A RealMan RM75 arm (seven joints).
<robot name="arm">
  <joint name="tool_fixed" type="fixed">
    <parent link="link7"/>
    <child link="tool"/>
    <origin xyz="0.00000 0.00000 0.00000" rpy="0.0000 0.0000 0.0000"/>
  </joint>
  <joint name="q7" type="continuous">
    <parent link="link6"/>
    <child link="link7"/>
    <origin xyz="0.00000 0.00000 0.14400" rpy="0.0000 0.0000 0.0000"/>
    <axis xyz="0 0 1"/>
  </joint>
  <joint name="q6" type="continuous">
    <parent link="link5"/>
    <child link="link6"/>
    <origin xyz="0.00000 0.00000 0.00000" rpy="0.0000 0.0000 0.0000"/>
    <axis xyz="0 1 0"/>
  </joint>
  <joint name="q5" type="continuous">
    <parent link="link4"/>
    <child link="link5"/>
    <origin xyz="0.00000 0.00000 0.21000" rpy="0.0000 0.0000 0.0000"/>
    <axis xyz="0 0 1"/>
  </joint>
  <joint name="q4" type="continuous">
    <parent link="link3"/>
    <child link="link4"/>
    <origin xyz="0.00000 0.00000 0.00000" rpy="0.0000 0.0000 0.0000"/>
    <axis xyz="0 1 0"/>
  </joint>
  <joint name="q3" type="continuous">
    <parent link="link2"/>
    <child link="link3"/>
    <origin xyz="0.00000 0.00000 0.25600" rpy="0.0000 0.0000 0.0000"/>
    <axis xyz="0 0 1"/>
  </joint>
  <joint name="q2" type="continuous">
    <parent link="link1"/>
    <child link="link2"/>
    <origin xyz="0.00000 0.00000 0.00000" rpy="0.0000 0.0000 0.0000"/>
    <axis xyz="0 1 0"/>
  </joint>
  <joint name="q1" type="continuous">
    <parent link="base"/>
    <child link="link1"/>
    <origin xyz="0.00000 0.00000 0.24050" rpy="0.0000 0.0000 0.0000"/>
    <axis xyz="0 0 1"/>
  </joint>
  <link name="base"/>
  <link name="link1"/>
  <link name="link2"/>
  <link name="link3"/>
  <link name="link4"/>
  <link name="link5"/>
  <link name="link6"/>
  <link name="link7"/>
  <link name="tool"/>
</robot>
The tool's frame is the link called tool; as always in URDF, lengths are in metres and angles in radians. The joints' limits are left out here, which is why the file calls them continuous.
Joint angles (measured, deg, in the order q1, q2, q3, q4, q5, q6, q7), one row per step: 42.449, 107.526, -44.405, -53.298, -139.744, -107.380, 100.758; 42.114, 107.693, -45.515, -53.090, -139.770, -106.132, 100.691; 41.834, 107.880, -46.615, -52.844, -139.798, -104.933, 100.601; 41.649, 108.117, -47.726, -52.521, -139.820, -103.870, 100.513; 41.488, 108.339, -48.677, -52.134, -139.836, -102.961, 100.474; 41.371, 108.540, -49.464, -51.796, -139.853, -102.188, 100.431; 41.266, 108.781, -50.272, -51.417, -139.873, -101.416, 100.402; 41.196, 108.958, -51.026, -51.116, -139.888, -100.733, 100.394; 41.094, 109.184, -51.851, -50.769, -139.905, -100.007, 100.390; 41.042, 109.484, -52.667, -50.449, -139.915, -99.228, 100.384
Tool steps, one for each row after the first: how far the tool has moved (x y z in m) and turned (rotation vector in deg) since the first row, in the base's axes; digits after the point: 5 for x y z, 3 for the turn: 0.00260, 0.00050, -0.00360, 0.174, -0.807, 0.038; 0.00488, 0.00096, -0.00744, 0.263, -1.568, 0.137; 0.00653, 0.00121, -0.01190, 0.132, -2.234, 0.282; 0.00815, 0.00114, -0.01614, -0.060, -2.746, 0.302; 0.00942, 0.00110, -0.01981, -0.222, -3.161, 0.341; 0.01063, 0.00090, -0.02392, -0.451, -3.549, 0.363; 0.01155, 0.00087, -0.02728, -0.631, -3.953, 0.430; 0.01269, 0.00054, -0.03123, -0.880, -4.361, 0.465; 0.01329, 0.00042, -0.03564, -1.100, -4.722, 0.586
